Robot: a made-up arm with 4 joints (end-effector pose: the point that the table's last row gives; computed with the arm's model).
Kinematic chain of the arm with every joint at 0, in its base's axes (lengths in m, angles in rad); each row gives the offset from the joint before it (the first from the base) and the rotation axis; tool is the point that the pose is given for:
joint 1: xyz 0 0 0.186 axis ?
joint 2: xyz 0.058 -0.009 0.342 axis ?
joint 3: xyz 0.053 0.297 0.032 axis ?
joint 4: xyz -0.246 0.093 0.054 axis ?
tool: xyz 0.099 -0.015 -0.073
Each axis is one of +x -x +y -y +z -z.
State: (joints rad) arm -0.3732 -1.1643 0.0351 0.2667
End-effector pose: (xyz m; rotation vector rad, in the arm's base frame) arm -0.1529 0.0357 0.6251 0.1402 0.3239 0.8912
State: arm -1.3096 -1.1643 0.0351 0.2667
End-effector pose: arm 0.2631 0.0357 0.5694 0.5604 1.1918 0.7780
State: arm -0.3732 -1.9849 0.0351 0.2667
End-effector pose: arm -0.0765 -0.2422 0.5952 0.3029 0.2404 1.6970
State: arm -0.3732 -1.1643 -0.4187 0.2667
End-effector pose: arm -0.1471 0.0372 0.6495 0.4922 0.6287 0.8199
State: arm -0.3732 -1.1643 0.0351 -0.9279
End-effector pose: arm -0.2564 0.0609 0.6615 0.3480 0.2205 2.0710
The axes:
joint 1: -y
joint 2: -z
joint 3: -x
joint 4: -z

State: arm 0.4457 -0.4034 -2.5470 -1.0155
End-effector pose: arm -0.3221 0.0948 0.5691 2.4292 -0.9467 1.1116
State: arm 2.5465 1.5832 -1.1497 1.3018
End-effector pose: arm -0.5100 0.1683 0.0961 -2.9194 0.3827 -0.8286
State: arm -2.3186 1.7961 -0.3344 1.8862
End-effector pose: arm -0.0169 0.1545 -0.3575 2.3612 0.6997 1.5629
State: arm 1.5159 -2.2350 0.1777 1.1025
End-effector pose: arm -0.3591 -0.3161 0.1337 -0.8547 -1.5197 0.9328
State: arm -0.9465 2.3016 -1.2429 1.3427
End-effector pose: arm 0.5356 -0.0799 0.0609 -0.3058 1.0041 2.8385
